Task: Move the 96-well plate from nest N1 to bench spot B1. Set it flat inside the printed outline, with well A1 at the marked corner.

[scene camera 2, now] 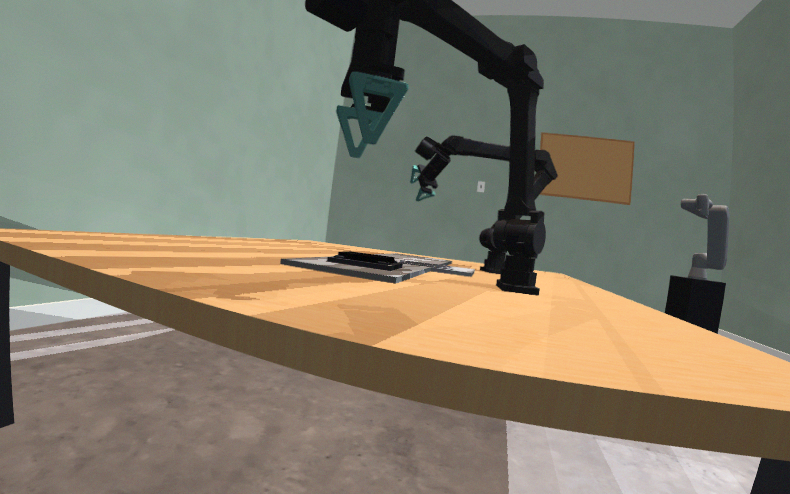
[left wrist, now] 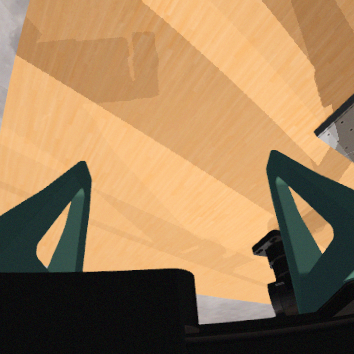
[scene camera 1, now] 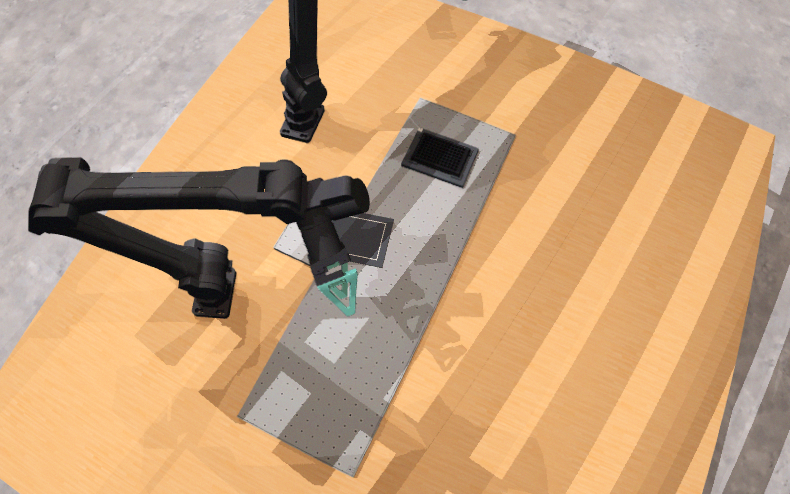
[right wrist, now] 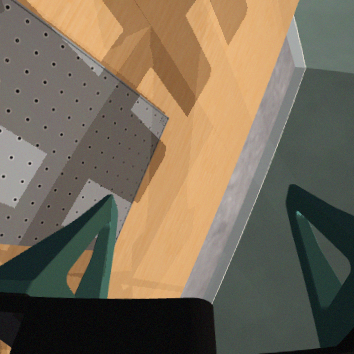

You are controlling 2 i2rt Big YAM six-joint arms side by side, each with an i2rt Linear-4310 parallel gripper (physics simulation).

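Places are measured from the left arm's base along level axes (x ahead, y left, z up), in millimetres.
Pixels of known places: left gripper, fingertip midpoint: [scene camera 2: 361, 151] [left wrist: 178, 163]; right gripper, fingertip midpoint: [scene camera 2: 414, 191] [scene camera 1: 347, 306] [right wrist: 200, 197]; left arm's base, link origin: [scene camera 2: 516, 290] [left wrist: 280, 242] [scene camera 1: 302, 122]; right arm's base, link origin: [scene camera 2: 494, 272] [scene camera 1: 215, 292].
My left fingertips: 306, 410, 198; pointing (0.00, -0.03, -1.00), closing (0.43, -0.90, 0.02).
Observation:
For each thing: its top centre in the pictures, then the offset to it from my left fingertips, as dx, dy, dz. "spot": a spot on its surface instead. Level surfaces: height alone.
- black 96-well plate, top centre: [scene camera 1: 440, 152] [scene camera 2: 367, 254] +71, -420, -159
- dark nest, top centre: [scene camera 1: 440, 154] [scene camera 2: 366, 257] +71, -420, -167
- printed outline, surface spot: [scene camera 1: 381, 241] spot: +3, -683, -184
- perforated grey board, surface height: dz -185
- wooden table, surface height: dz -198
The black 96-well plate [scene camera 1: 441, 152] [scene camera 2: 367, 256] sits in the dark nest [scene camera 1: 435, 176] at the top end of the perforated board. The printed outline [scene camera 1: 381, 241] of B1 lies on a dark pad, partly hidden by the right arm; its marked corner cannot be made out. My left gripper [scene camera 2: 364, 149] [left wrist: 178, 163] is open and empty, high above the table; the plate does not show in its wrist view. My right gripper [scene camera 1: 344, 302] [scene camera 2: 417, 191] [right wrist: 200, 197] is open and empty, raised above the board, apart from the plate.
The perforated grey board [scene camera 1: 361, 372] [left wrist: 345, 127] [right wrist: 75, 125] lies on the wooden table [scene camera 1: 582, 279] [scene camera 2: 495, 332]. The right arm reaches across the left part of the pad in scene camera 1. In scene camera 2, a grey robot [scene camera 2: 717, 235] stands on a black pedestal beyond the table.

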